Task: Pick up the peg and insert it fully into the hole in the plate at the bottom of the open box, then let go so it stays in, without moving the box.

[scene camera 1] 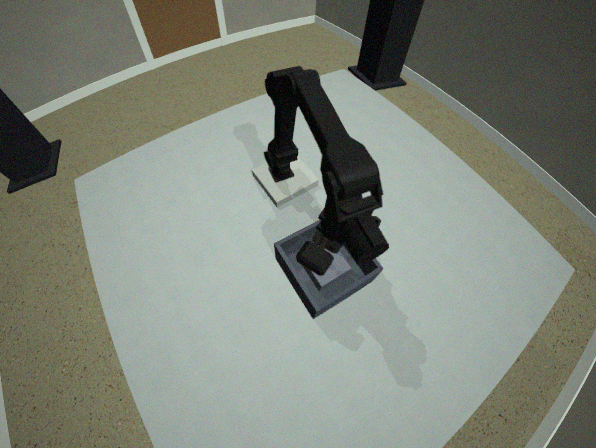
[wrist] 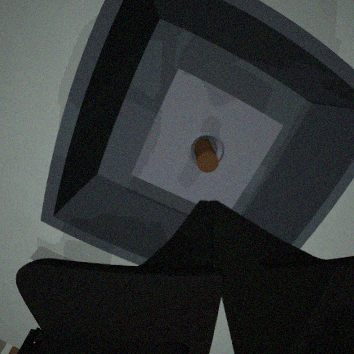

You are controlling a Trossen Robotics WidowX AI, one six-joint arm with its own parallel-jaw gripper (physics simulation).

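Seen in the pictures: gripper, fingertip midpoint: [scene camera 1: 328,246] [wrist: 206,209]; arm's base at its link origin: [scene camera 1: 281,172].
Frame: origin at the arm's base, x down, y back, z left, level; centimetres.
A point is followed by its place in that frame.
Observation:
The orange-brown peg [wrist: 207,161] {x -5.9, y -33.5, z -1.3 cm} stands in the hole [wrist: 220,146] {x -3.1, y -34.5, z -2.2 cm} of the pale plate [wrist: 160,150] {x -2.9, y -31.7, z 1.5 cm} [scene camera 1: 336,274] {x -2.9, y -37.4, z -0.6 cm}, with its upper part sticking out and looking slightly tilted. How deep it sits is hard to tell. The plate lies at the bottom of the dark grey open box [scene camera 1: 347,296] {x -0.1, y -43.1, z 0.1 cm} [wrist: 76,115] {x -6.9, y -31.9, z 7.0 cm}. My gripper [scene camera 1: 322,249] {x -10.2, y -32.5, z -1.5 cm} [wrist: 206,209] {x -10.2, y -32.5, z -1.5 cm} is shut and empty. In the wrist view its joined fingertips are below the peg in the picture, apart from it, over the plate's near edge. In the scene view the gripper hides the peg and hole.
The box walls rise around the plate on all sides. The arm [scene camera 1: 345,155] {x -38.5, y -31.6, z -2.3 cm} reaches over the box's back side from its pale base slab [scene camera 1: 267,187] {x 0.2, y -3.9, z -6.1 cm}. Dark pillars [scene camera 1: 387,45] [scene camera 1: 22,145] stand beyond the pale mat [scene camera 1: 200,325] {x 2.9, y -35.0, z -36.4 cm}.

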